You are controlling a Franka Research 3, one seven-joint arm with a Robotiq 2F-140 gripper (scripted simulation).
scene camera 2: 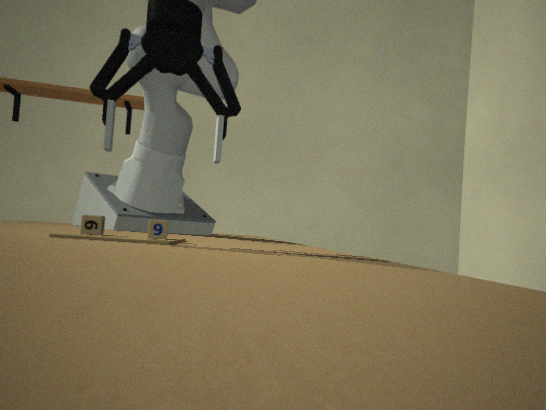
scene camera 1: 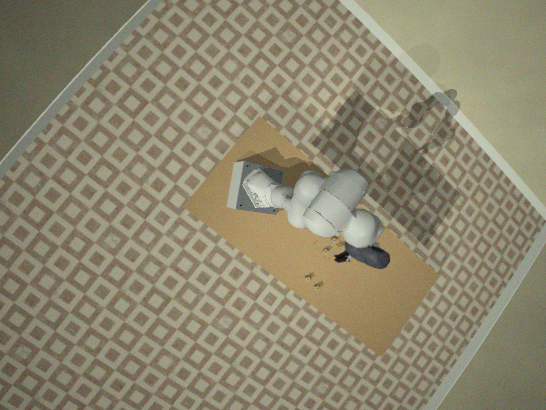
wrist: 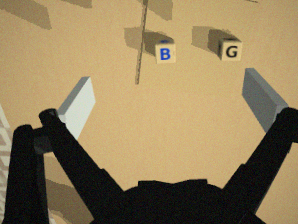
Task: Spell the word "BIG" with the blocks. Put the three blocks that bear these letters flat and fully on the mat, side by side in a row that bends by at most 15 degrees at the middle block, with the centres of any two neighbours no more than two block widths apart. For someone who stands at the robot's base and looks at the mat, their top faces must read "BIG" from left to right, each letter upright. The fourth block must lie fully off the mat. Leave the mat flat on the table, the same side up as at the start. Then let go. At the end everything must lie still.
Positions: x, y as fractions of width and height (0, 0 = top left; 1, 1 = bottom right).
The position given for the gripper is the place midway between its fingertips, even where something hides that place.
Observation:
In view: the gripper (scene camera 2: 0.30, 0.38).
The gripper also shows in the wrist view (wrist: 0.56, 0.38).

